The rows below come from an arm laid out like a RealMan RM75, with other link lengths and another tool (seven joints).
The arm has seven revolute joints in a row. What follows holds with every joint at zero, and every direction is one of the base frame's. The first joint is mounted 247.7 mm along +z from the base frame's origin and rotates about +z. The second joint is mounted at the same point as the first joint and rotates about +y. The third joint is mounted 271.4 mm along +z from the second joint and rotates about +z. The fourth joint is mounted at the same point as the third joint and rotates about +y. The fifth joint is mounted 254.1 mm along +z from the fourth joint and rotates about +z. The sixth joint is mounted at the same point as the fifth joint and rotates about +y. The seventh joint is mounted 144 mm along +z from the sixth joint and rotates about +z. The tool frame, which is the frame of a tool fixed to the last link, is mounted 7 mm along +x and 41 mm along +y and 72 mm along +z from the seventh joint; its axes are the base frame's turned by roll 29.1, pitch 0 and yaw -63.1 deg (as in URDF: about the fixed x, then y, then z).
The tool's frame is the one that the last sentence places.
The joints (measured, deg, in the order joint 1, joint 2, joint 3, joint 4, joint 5, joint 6, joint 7), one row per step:
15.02, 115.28, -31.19, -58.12, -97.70, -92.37, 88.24
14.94, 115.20, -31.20, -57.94, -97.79, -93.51, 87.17
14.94, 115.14, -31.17, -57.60, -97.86, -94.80, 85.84
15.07, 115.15, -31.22, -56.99, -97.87, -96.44, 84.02
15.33, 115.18, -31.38, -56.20, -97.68, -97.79, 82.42
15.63, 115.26, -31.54, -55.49, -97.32, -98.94, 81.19
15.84, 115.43, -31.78, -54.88, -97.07, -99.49, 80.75
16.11, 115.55, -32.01, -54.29, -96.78, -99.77, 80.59
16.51, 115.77, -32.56, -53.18, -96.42, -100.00, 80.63
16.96, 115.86, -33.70, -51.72, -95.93, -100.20, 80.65
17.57, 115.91, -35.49, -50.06, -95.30, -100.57, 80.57
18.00, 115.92, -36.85, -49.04, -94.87, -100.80, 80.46
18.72, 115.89, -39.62, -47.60, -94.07, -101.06, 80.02
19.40, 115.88, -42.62, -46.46, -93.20, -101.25, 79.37
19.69, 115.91, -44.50, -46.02, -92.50, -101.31, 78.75
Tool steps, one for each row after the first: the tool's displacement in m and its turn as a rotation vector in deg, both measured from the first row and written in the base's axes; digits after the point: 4 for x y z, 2 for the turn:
-0.0005, -0.0041, -0.0020, -0.49, -0.51, 1.23
-0.0015, -0.0084, -0.0046, -1.00, -0.99, 2.73
-0.0036, -0.0134, -0.0089, -1.66, -1.39, 4.86
-0.0065, -0.0169, -0.0134, -2.22, -1.42, 6.85
-0.0102, -0.0195, -0.0170, -2.61, -1.14, 8.63
-0.0128, -0.0207, -0.0206, -3.07, -0.53, 9.44
-0.0155, -0.0207, -0.0233, -3.42, 0.14, 9.96
-0.0192, -0.0207, -0.0290, -4.28, 1.42, 10.37
-0.0235, -0.0209, -0.0365, -5.66, 2.78, 10.93
-0.0299, -0.0218, -0.0464, -7.67, 4.16, 12.00
-0.0344, -0.0225, -0.0530, -9.09, 4.90, 12.84
-0.0424, -0.0240, -0.0646, -11.54, 5.60, 14.58
-0.0506, -0.0261, -0.0760, -13.91, 5.91, 16.55
-0.0553, -0.0277, -0.0824, -15.02, 5.91, 17.92

